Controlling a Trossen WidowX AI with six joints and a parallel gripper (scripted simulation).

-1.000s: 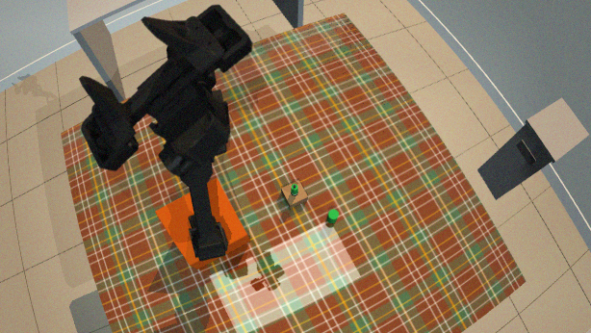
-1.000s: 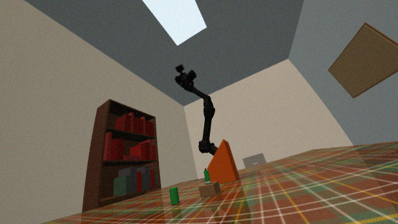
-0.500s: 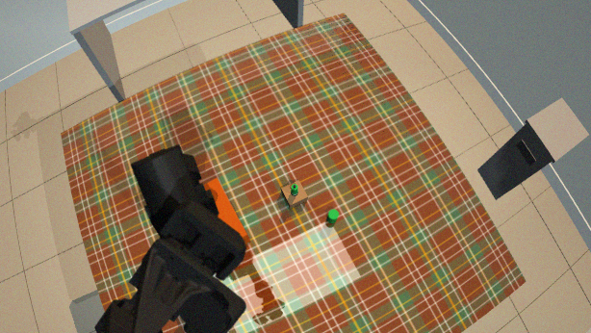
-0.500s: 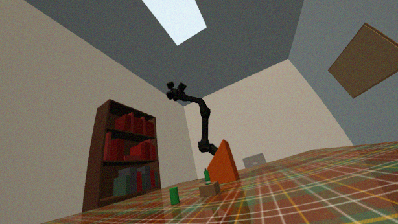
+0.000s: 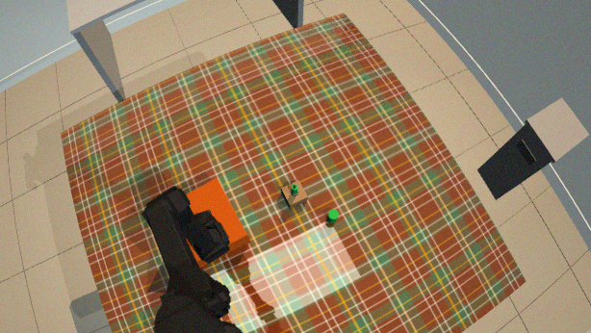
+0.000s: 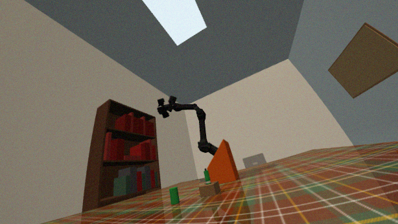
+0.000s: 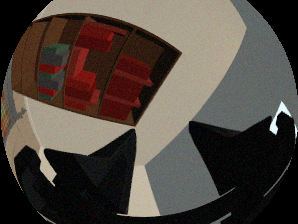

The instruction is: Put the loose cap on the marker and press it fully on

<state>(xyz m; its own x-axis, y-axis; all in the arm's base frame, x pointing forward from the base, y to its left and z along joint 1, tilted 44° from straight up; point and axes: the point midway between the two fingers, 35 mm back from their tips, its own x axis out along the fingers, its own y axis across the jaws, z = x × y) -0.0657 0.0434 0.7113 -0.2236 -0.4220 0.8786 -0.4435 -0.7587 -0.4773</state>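
Now: the green cap 700 mm below my gripper tip, 410 mm to the left of it and 360 mm ahead of it. The rest, counted from my gripper tip: brown holder block: 700 mm below, 520 mm to the left, 280 mm ahead.
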